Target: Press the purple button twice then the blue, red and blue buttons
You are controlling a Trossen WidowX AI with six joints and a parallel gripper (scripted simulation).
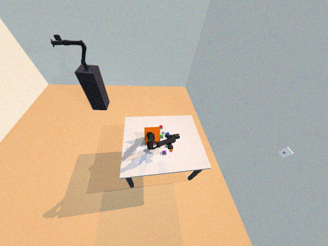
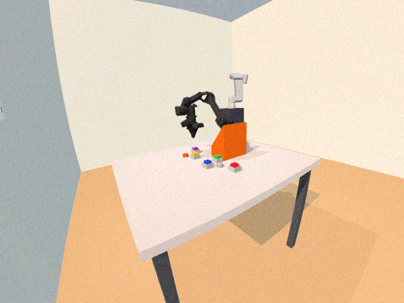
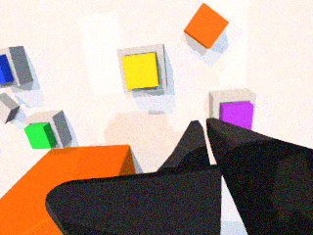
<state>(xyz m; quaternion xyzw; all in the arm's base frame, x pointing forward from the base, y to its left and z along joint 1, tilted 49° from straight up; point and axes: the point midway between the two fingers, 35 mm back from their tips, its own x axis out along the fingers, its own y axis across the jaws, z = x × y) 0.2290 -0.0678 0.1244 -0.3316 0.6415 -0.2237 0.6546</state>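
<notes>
My gripper tip is now 23 cm to the right of the blue button, 9 cm above it and 3 cm short of it. From my gripper tip the other things lie so: small orange block (11 cm below, 6 cm ahead, 2 cm to the right); yellow button (9 cm below, 5 cm to the left, 2 cm ahead); purple button (9 cm below, 5 cm to the right, 4 cm behind).
</notes>
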